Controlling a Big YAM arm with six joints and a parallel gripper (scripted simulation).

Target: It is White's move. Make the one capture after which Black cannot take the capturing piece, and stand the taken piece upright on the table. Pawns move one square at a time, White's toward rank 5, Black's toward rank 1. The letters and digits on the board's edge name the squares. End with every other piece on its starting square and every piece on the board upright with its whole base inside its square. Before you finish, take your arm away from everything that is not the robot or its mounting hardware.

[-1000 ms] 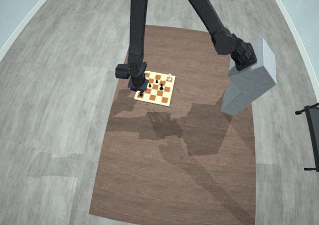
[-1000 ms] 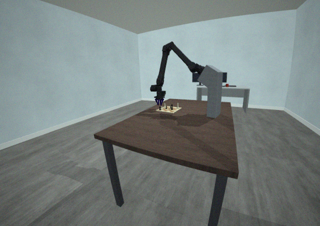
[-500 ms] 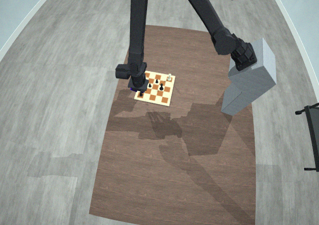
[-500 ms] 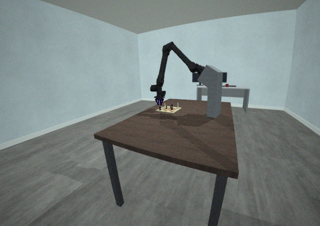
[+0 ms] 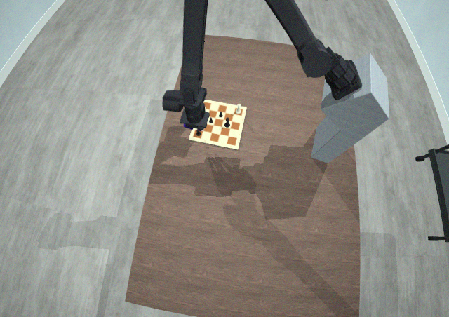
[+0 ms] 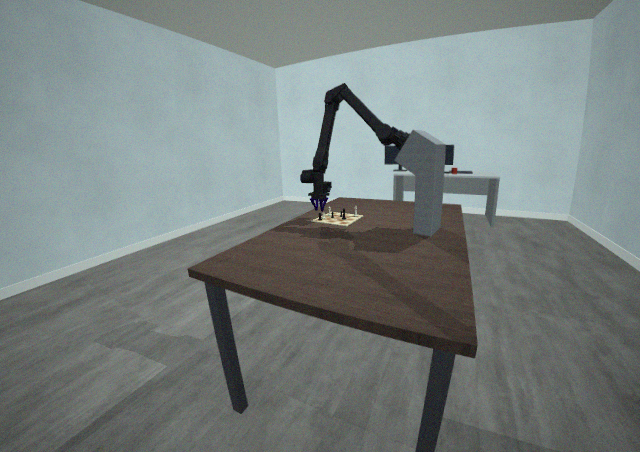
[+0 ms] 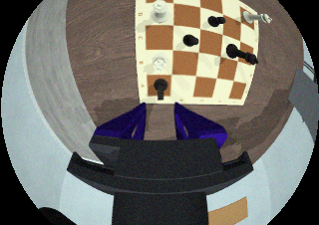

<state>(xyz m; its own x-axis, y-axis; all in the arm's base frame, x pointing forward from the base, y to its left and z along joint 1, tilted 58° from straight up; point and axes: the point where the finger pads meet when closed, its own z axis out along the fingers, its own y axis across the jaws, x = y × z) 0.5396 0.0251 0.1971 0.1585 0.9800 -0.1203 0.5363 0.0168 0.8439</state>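
Now: hand 9 cm past the chessboard, 6 cm above it and 5 cm to the left of it.
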